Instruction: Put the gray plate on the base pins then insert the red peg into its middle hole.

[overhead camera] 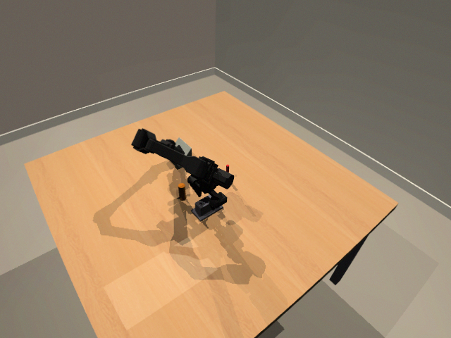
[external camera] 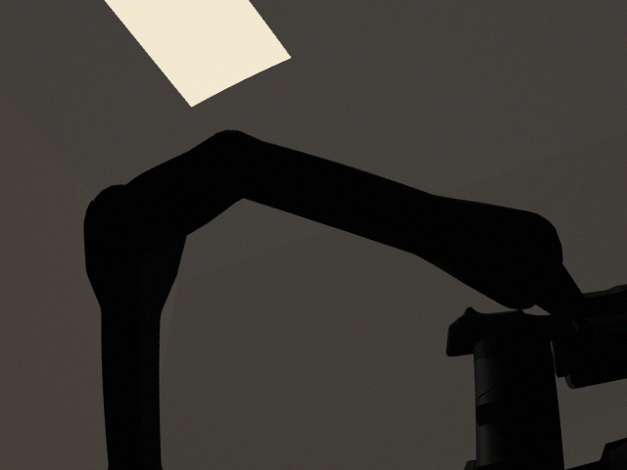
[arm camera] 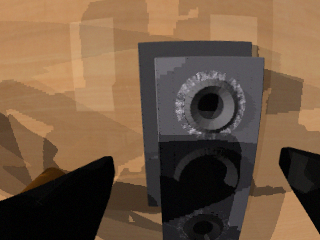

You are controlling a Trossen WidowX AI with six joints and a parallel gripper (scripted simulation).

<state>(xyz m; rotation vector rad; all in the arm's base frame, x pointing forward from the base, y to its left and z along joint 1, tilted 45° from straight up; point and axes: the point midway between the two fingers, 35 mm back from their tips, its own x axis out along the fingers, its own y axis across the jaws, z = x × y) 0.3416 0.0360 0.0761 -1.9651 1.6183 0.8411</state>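
The gray plate lies right at my gripper tip. Also, from my gripper tip: orange cylinder (11 cm behind, 6 cm to the right); red peg (18 cm to the left, 12 cm behind); dark base (3 cm below).
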